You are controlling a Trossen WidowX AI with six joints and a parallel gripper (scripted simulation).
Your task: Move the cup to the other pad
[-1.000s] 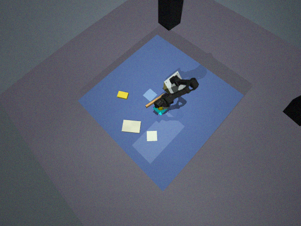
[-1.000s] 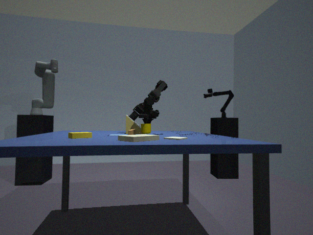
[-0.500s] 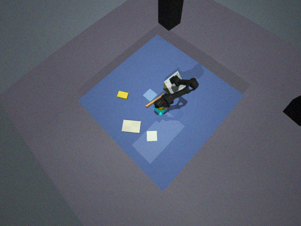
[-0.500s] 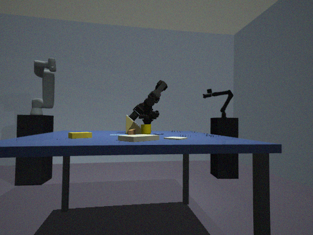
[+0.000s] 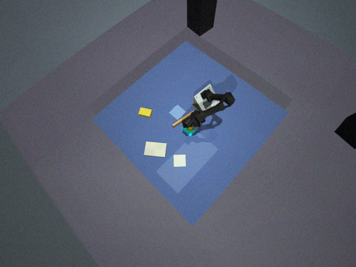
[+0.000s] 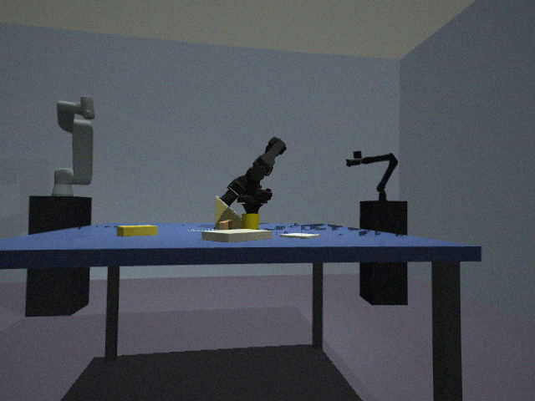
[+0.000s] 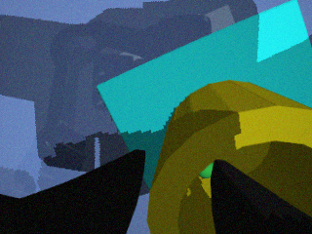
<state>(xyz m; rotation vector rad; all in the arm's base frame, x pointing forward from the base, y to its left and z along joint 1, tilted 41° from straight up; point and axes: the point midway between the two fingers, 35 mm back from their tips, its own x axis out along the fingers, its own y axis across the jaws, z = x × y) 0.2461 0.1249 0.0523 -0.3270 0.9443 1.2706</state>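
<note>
Now: the yellow cup 20 mm ahead of my gripper tip, 10 mm to the right of it and 10 mm below it. The rest, counted from my gripper tip: orange stick (110 mm to the right, 30 mm below, 20 mm ahead); light blue pad (200 mm to the right, 50 mm below, 10 mm ahead); cyan pad (50 mm below, 30 mm ahead, 10 mm to the right).
</note>
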